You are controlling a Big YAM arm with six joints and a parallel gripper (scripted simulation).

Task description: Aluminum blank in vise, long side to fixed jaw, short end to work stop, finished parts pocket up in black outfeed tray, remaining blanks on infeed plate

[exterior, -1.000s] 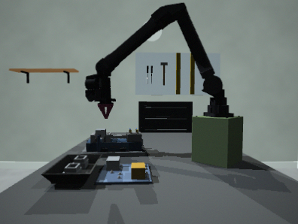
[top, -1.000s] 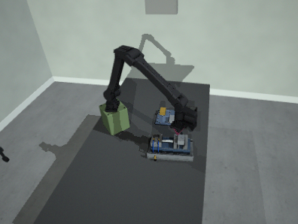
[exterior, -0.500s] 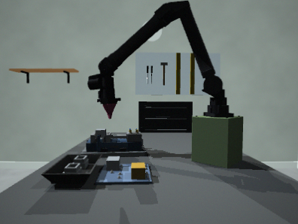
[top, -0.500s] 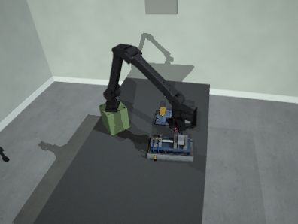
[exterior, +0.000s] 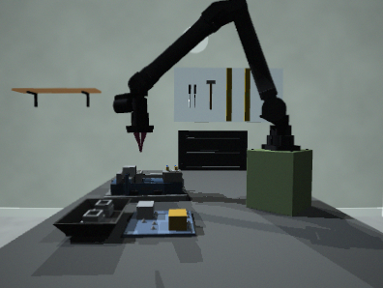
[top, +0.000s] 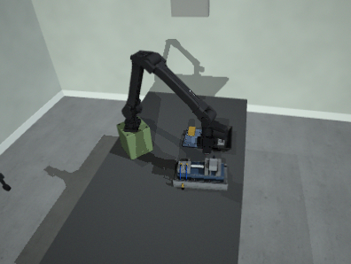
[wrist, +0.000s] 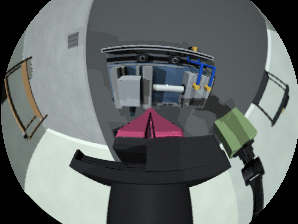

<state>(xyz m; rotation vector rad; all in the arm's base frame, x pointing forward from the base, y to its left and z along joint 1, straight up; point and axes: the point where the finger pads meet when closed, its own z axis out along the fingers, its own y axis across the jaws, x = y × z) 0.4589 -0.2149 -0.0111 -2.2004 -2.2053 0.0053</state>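
The gray aluminum blank lies 4 cm ahead of my hand and 8 cm below it. Round my hand: vise: 2 cm behind, 14 cm below; yellow brass blank: 10 cm behind, 38 cm to the left, 15 cm below.
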